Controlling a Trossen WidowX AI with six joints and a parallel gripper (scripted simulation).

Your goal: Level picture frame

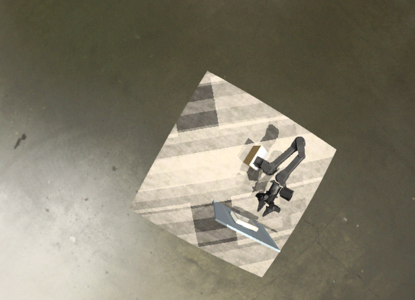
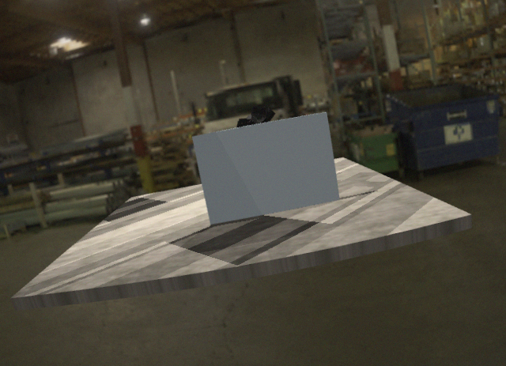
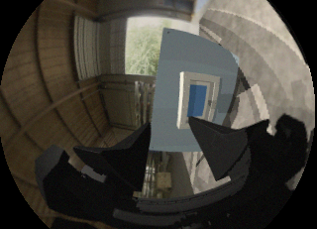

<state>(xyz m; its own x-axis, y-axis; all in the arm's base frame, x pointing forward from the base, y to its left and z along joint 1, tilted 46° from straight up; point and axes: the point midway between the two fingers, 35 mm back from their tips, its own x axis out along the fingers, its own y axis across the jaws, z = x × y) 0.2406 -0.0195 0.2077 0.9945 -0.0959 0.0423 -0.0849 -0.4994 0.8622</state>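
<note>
Now: the picture frame 13 cm ahead of my gripper tip, 11 cm below it and 2 cm to the right of it. Round my gripper tip: pale blue wall panel: 14 cm ahead, 13 cm below.
</note>
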